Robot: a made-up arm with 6 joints. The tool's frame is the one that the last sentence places.
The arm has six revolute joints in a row. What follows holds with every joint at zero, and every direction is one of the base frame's.
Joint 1 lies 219.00 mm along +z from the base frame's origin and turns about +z.
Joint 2 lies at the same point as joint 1 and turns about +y.
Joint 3 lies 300.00 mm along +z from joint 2 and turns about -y.
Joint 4 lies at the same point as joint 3 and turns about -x.
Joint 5 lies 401.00 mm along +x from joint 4 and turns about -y.
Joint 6 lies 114.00 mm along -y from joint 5 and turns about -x.
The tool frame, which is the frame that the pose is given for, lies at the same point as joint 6; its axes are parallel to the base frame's.
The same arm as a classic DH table. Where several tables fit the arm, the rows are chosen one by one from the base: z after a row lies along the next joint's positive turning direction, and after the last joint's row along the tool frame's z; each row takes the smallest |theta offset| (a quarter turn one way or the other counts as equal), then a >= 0, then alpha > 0; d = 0 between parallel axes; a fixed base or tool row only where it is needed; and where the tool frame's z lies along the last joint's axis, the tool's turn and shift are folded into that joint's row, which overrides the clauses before.
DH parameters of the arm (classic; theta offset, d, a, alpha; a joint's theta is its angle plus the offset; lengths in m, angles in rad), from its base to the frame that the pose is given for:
joint 1: 0 0.219 0 -1.5708
joint 2: -1.5708 0 0.3 3.1416
joint 3: 0 0 0 -1.5708
joint 4: 0 -0.401 0 1.5708
joint 5: 0 0.114 0 -1.5708
joint 6: 1.5708 0 0 1.5708
tool (fixed): -1.5708 0 0 0

